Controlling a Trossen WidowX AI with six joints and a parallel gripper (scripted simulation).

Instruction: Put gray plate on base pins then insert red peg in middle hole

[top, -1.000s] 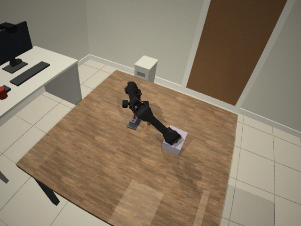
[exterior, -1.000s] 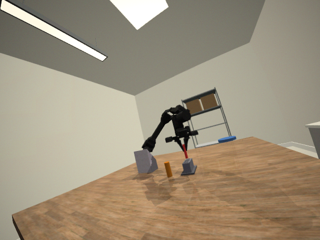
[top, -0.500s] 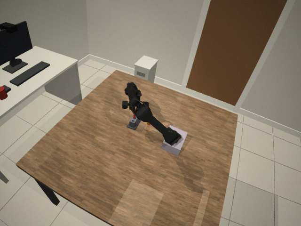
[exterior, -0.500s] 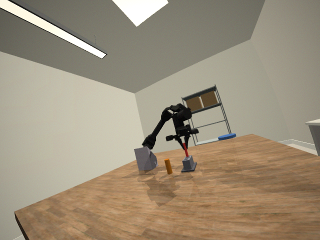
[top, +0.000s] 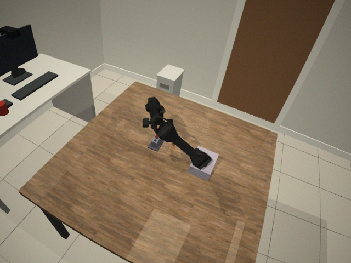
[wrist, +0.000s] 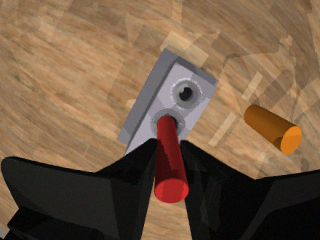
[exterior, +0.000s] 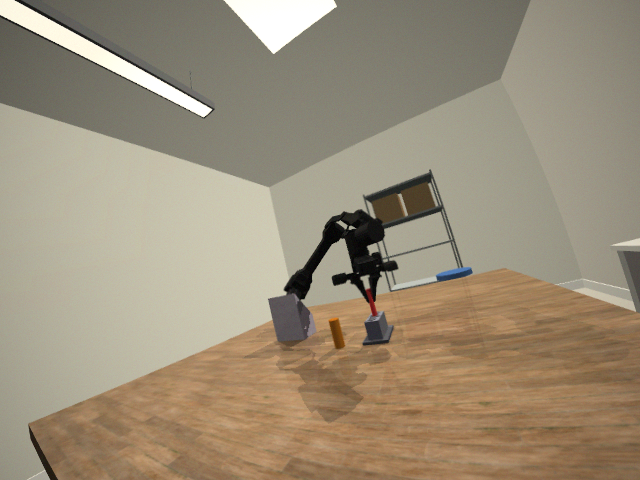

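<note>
Right now my gripper tip is right at the red peg. The rest, counted from my gripper tip: orange cylinder: 100 mm behind, 70 mm to the right, 60 mm below; gray plate: 50 mm below; dark base: 90 mm below.
</note>
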